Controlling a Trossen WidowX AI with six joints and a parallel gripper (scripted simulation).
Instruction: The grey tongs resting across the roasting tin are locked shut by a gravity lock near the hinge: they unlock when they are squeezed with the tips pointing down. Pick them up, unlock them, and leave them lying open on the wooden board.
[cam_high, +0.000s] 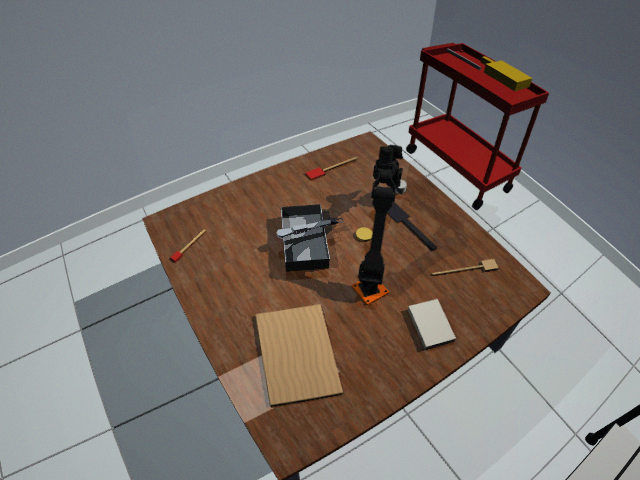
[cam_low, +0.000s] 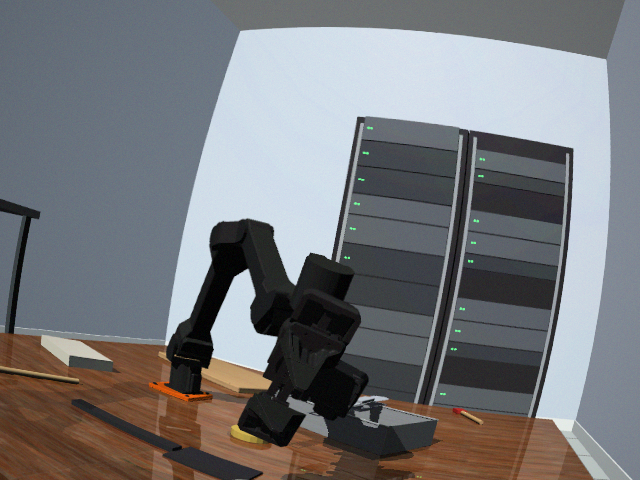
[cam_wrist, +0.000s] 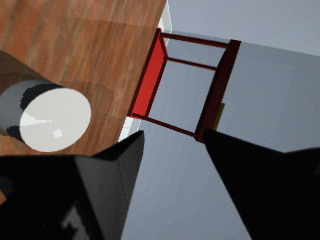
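My gripper tip is 19 cm past the grey roasting tin, 54 cm to the right of it and 11 cm above it. Also, from my gripper tip: red spatula: 22 cm ahead, 28 cm to the left, 13 cm below; then black spatula: 24 cm behind, 8 cm to the left, 14 cm below; then white cup: 3 cm behind, 1 cm to the left, 12 cm below.
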